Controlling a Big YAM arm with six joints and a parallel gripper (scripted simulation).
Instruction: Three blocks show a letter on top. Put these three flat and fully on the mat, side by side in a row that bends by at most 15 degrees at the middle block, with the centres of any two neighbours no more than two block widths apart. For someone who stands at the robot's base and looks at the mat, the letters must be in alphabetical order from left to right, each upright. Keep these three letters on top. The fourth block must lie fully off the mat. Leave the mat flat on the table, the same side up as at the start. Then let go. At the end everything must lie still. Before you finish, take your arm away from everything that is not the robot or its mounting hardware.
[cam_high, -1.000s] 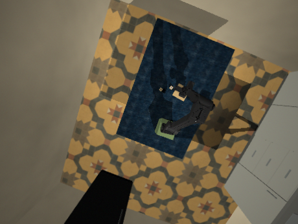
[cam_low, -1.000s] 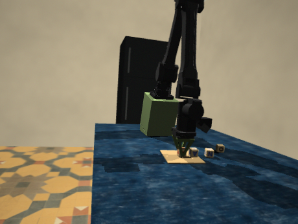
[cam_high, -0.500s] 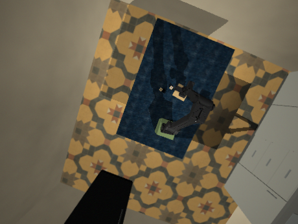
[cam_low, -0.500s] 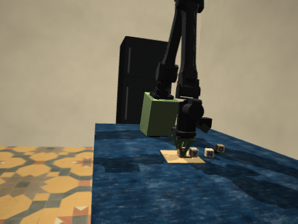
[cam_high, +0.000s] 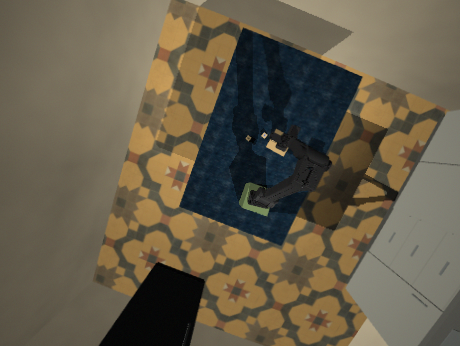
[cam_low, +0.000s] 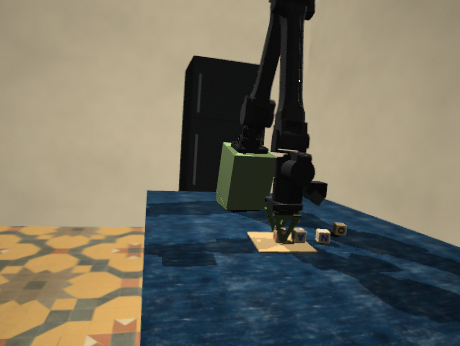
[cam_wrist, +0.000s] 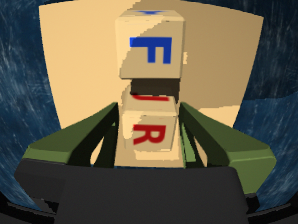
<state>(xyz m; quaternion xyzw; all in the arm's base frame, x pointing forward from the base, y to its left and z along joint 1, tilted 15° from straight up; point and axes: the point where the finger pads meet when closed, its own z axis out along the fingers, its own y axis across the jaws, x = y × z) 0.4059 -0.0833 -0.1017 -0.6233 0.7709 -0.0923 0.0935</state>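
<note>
Right now my hand is 20 mm above the tan mat.
</note>
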